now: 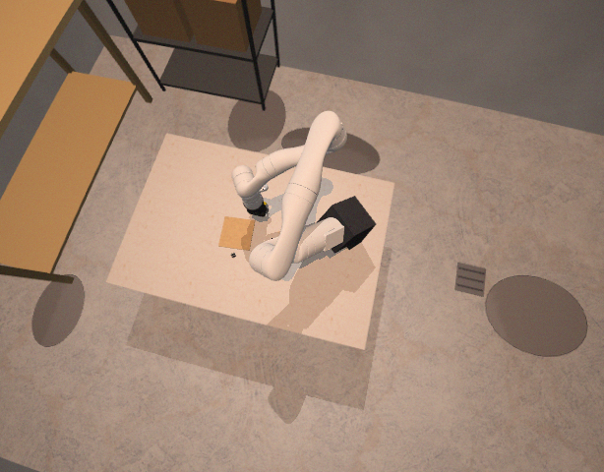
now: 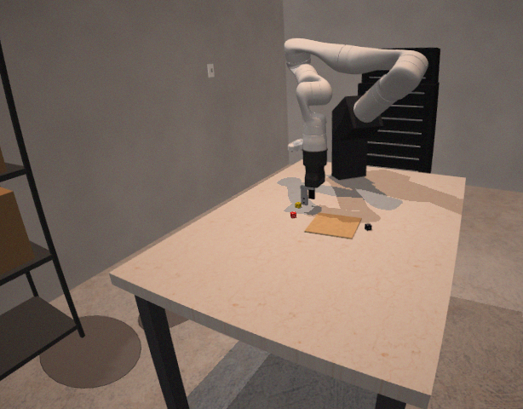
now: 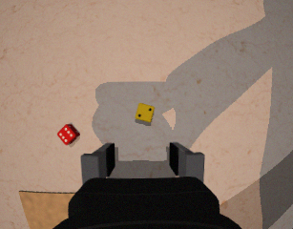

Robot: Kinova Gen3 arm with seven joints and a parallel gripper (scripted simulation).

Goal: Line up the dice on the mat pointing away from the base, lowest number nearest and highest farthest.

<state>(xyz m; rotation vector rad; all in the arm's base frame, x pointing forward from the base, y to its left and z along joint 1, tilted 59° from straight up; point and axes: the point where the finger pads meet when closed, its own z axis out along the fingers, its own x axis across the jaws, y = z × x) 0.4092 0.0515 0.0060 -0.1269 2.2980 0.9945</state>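
Now: hand 40 mm to the left of the yellow die, 40 mm above it and 10 mm short of it. The rest, counted from my hand: tan mat 140 mm to the left, 40 mm below, 30 mm ahead; then black die 230 mm to the left, 40 mm below, 20 mm behind; then red die 80 mm ahead, 40 mm below, 10 mm to the left.
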